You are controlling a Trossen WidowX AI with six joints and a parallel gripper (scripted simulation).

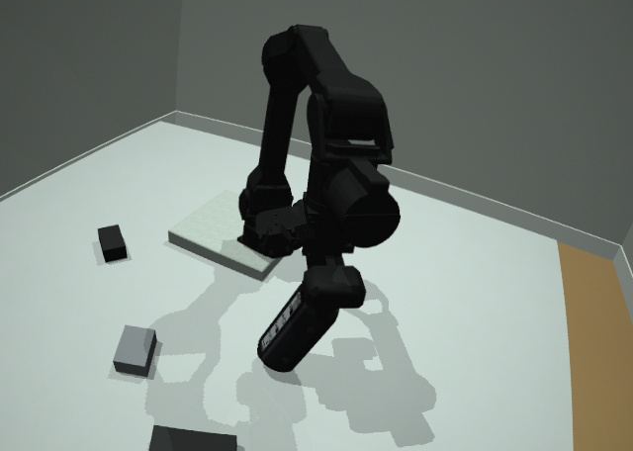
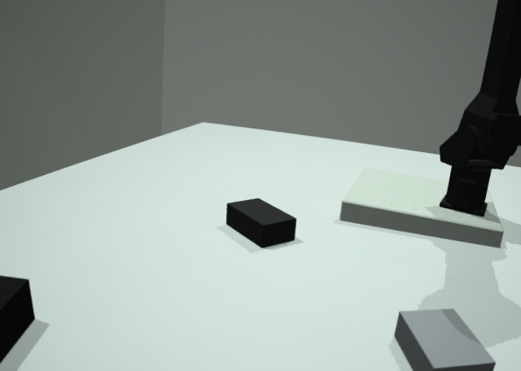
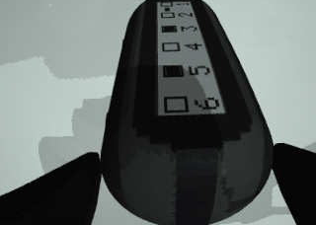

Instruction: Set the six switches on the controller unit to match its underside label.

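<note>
Right now my gripper tip is 200 mm to the left of the grey block, 170 mm short of it and 120 mm above it.
</note>
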